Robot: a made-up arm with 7 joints. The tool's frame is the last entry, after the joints. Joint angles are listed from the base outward. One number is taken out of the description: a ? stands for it. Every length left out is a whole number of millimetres.
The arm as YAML. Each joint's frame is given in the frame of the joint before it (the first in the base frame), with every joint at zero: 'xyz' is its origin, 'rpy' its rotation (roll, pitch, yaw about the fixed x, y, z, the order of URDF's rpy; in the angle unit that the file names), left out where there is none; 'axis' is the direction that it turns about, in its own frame. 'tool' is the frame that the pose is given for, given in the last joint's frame.
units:
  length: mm
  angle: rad
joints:
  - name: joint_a
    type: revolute
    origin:
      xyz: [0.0, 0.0, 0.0]
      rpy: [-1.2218, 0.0, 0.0]
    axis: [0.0, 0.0, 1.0]
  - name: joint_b
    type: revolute
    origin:
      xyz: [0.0, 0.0, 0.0]
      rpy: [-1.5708, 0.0, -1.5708]
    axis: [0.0, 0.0, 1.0]
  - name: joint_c
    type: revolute
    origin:
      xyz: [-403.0, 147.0, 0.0]
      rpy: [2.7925, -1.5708, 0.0]
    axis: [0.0, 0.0, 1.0]
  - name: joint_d
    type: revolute
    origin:
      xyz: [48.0, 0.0, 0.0]
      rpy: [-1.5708, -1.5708, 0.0]
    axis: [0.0, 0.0, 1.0]
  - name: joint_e
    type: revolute
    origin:
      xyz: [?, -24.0, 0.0]
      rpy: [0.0, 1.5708, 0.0]
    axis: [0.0, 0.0, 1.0]
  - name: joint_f
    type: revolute
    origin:
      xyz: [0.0, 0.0, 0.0]
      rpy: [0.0, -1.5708, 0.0]
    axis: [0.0, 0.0, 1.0]
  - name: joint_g
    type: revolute
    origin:
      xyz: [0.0, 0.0, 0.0]
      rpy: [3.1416, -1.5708, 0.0]
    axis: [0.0, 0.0, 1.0]
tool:
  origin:
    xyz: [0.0, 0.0, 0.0]
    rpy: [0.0, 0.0, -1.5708]
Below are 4 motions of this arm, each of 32 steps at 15 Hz.
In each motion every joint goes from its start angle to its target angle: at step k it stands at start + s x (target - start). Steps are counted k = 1, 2, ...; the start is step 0. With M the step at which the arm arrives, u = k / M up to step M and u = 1 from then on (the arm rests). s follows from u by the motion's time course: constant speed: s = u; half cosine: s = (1 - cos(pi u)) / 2; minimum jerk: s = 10 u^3 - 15 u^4 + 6 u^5.
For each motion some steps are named. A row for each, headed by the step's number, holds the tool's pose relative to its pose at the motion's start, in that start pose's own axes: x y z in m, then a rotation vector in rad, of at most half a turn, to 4 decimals.
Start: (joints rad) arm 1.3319 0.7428 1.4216 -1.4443 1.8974 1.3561 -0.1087
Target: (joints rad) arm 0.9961 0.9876 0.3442 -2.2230 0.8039 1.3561 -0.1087
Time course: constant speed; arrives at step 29
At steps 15, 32:
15: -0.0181 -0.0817 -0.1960 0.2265 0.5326 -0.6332
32: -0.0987 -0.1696 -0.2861 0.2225 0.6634 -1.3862

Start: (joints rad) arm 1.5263 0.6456 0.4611 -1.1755 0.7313 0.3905 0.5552
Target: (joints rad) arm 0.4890 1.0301 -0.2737 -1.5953 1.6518 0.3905 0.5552
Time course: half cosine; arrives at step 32
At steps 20, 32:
20: 0.1035 -0.4002 -0.0108 -1.0577 0.2390 0.0355
32: 0.1493 -0.5209 0.0734 -1.3886 0.4205 -0.0660

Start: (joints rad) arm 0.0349 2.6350 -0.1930 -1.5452 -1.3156 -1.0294 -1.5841
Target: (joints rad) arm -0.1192 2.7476 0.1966 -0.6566 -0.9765 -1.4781 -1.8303
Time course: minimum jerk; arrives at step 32
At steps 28, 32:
28: 0.1138 0.0805 0.2283 -0.4617 0.1223 0.5172
32: 0.1147 0.0836 0.2313 -0.4723 0.1285 0.5225

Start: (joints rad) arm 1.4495 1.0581 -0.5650 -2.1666 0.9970 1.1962 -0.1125
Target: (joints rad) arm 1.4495 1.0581 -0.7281 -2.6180 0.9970 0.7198 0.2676
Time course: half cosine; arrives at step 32
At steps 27, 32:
27: 0.0097 -0.0850 0.0258 -0.3667 -0.5567 0.0615
32: 0.0092 -0.0899 0.0283 -0.4019 -0.5868 0.0695

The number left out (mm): -198.0
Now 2 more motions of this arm.
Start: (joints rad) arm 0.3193 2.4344 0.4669 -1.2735 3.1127 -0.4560 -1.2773
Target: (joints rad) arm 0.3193 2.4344 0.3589 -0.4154 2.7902 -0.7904 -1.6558
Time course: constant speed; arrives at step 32
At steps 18, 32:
18: 0.0150 0.0945 -0.0086 0.6504 -0.1392 -0.4431
32: 0.0330 0.1627 0.0161 1.1750 -0.1444 -0.7954

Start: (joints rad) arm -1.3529 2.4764 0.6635 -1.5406 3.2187 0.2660 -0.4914
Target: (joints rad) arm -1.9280 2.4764 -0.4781 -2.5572 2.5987 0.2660 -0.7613
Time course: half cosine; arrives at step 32
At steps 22, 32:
22: -0.1510 0.0025 0.1047 0.0443 0.7810 -0.4096
32: -0.1944 -0.0119 0.1490 -0.0721 0.9369 -0.4300

